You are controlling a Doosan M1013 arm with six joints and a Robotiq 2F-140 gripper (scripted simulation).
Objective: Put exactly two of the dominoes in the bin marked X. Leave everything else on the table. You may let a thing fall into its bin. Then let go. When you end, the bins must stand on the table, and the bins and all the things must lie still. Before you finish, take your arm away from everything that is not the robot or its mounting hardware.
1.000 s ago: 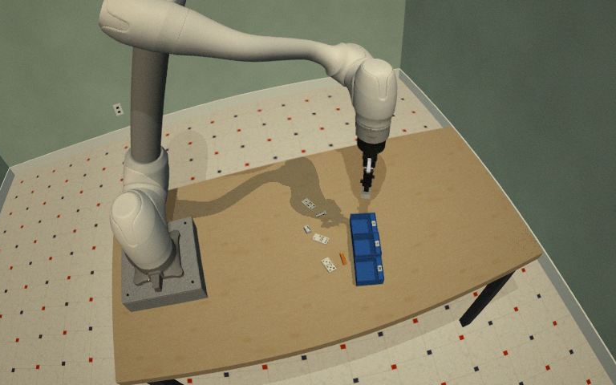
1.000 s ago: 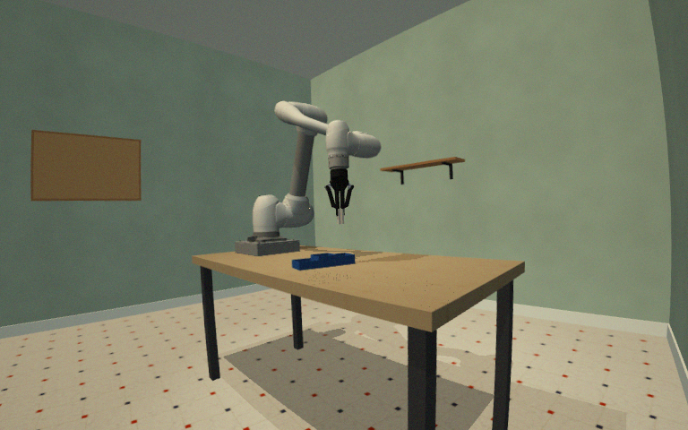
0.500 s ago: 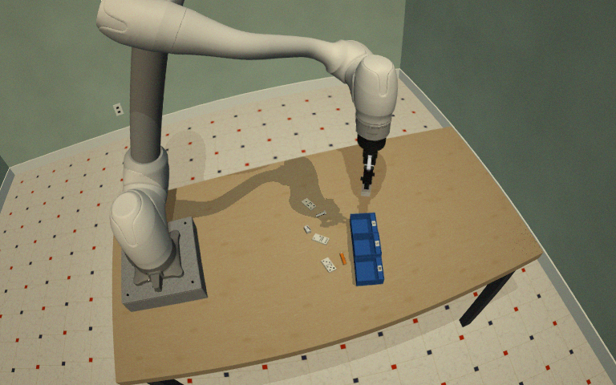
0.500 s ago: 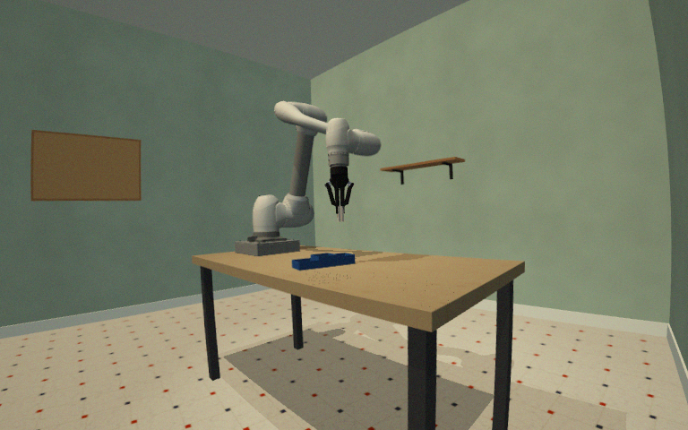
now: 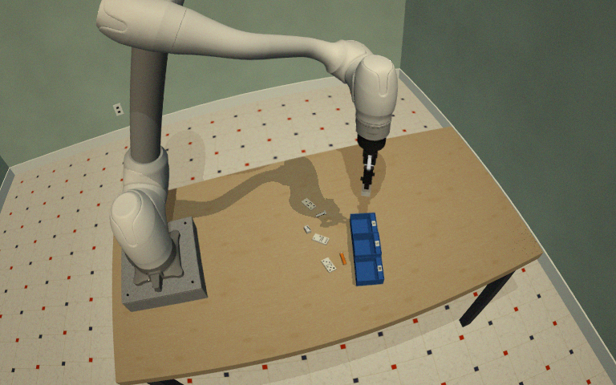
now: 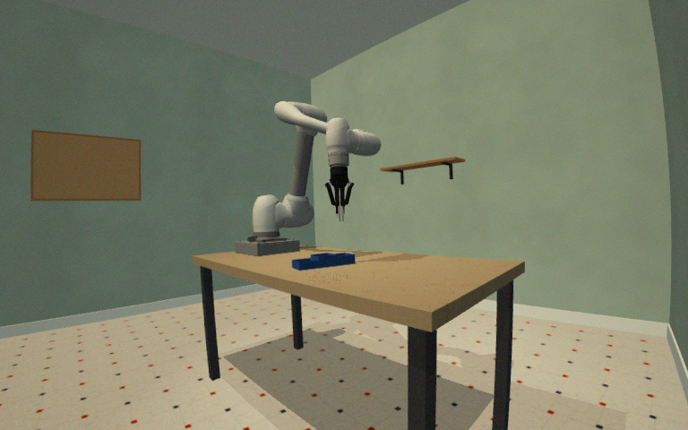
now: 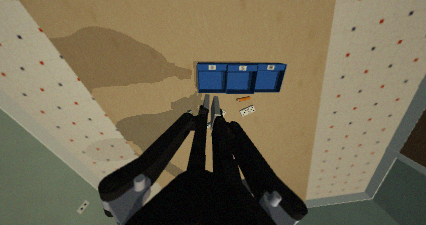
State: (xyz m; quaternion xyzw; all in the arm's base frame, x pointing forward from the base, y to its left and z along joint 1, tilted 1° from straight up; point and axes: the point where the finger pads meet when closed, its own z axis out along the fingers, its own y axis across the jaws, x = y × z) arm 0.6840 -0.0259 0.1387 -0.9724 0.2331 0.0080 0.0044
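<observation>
The white domino lies 210 mm below my hand, 150 mm to the left of it and 140 mm behind it. Also, from my hand: grey screw: 210 mm below, 100 mm to the left, 100 mm behind; then blue bin: 190 mm below, 90 mm to the right, 20 mm behind; then orange stick: 210 mm below, 100 mm behind, 90 mm to the right.
</observation>
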